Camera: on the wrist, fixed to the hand. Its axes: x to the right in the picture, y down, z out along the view.
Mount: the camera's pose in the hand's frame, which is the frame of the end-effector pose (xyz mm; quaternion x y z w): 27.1 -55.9 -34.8 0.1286 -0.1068 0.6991 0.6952
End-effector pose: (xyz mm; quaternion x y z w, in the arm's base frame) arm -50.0 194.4 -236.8 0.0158 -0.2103 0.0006 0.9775
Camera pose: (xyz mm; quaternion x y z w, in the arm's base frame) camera -10.6 139.5 -259.1 -0.0103 -0.2616 0.7092 0.6547
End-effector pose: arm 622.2 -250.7 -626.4 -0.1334 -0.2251 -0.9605 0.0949
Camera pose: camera 575.6 -220.7 -671.1 -0.3405 -0.1969 -0.5582 0.7306
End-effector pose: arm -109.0 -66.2 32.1 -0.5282 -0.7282 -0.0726 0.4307
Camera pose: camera -138.3 -90.7 92.2 -0.8286 -0.1923 0.4007 0.3403
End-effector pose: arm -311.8 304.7 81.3 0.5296 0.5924 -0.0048 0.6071
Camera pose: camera -364.0 319.6 35.2 0.8599 -0.0239 0.2883 0.4206
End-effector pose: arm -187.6 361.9 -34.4 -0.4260 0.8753 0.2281 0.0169
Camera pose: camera -157.0 297.7 -30.8 0.3423 0.9339 0.1033 0.0005
